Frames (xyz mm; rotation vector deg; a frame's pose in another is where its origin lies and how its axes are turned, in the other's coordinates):
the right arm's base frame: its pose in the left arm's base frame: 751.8 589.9 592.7 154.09 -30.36 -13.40
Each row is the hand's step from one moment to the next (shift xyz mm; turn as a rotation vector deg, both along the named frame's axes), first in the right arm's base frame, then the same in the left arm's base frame.
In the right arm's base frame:
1: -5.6 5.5 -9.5 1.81 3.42 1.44
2: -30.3 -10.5 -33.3 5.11 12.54 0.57
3: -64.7 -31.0 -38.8 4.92 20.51 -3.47
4: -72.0 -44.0 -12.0 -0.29 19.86 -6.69
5: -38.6 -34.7 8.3 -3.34 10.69 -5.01
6: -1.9 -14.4 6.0 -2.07 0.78 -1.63
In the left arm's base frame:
1: -4.7 0.8 11.4 0.19 -4.12 -0.09
2: -16.5 32.3 28.7 0.40 -12.91 4.10
3: -39.9 65.2 28.4 -1.46 -18.26 11.01
4: -48.5 70.1 -0.6 -5.26 -14.55 14.14
5: -25.8 42.0 -18.2 -5.41 -6.10 9.17
6: 1.6 11.0 -11.1 -1.77 0.71 1.98

